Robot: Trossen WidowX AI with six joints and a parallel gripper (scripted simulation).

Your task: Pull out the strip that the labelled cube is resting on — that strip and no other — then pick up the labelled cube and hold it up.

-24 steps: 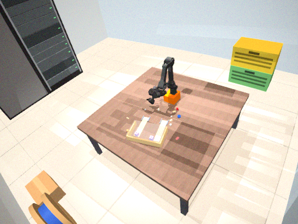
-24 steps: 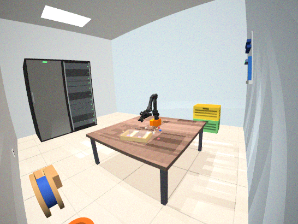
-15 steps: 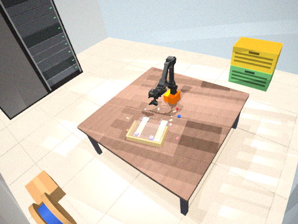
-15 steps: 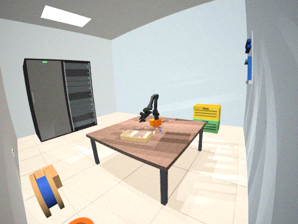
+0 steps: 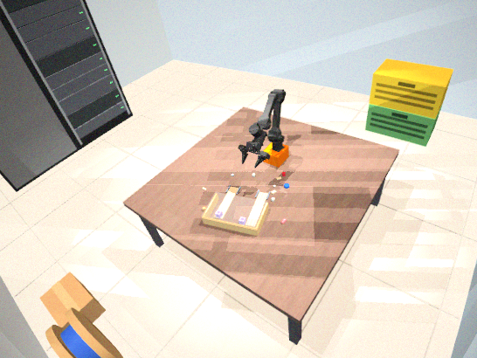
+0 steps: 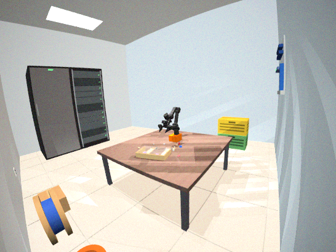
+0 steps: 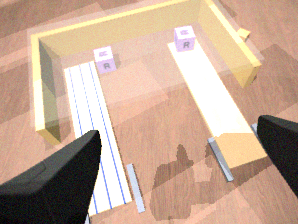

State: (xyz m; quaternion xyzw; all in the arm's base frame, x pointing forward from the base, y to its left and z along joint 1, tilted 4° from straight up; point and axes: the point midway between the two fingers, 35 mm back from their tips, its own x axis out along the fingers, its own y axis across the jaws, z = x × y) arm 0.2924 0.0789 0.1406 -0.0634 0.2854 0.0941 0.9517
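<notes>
The cream strip is 17 cm ahead of my gripper tip, 5 cm to the right of it and 19 cm below it. Also, from my gripper tip: pink block 6 cm ahead, 30 cm to the left, 19 cm below.
</notes>
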